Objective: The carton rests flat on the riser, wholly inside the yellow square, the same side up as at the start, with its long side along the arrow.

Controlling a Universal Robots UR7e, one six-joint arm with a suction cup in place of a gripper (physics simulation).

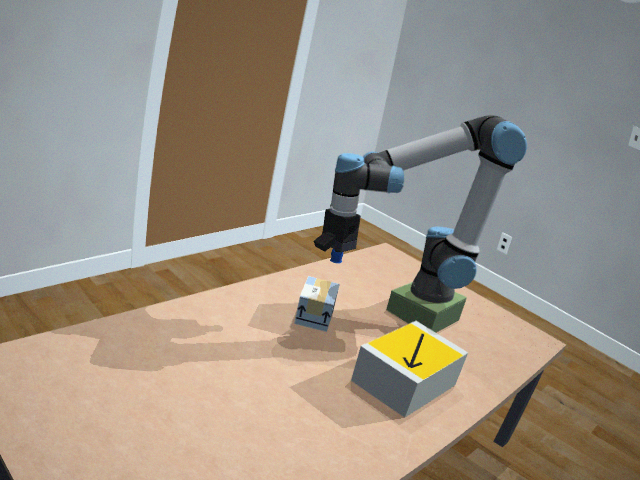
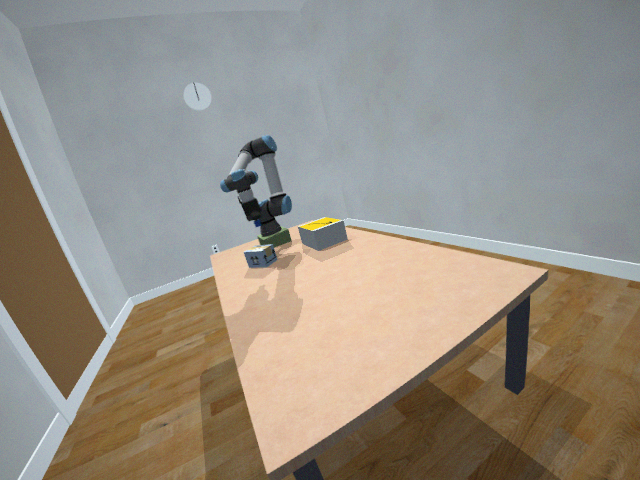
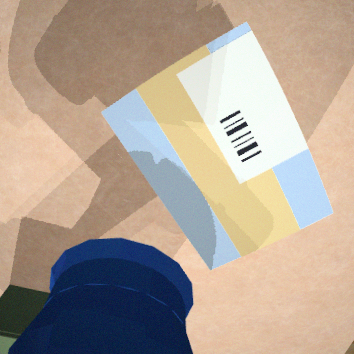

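Observation:
The carton (image 1: 317,303) (image 2: 260,256) (image 3: 215,145) stands on the table, light blue with a tan tape strip and a white barcode label on top; black upward arrows show on its sides. My gripper (image 1: 336,258) (image 2: 257,223) (image 3: 122,270), a blue suction cup, is off and holds nothing. It hangs in the air above the table, higher than the carton's top and apart from it. The grey riser (image 1: 385,379) (image 2: 324,238) stands on the table, with the yellow square (image 1: 392,346) (image 2: 313,225) on its top. A black arrow (image 1: 416,351) lies on the square.
The green base block (image 1: 413,311) (image 2: 275,238) (image 3: 22,310) under the arm stands close behind the riser. The wooden table top (image 1: 206,413) (image 2: 387,310) carries the arm's shadows. Walls and a brown door (image 1: 222,118) are beyond the table.

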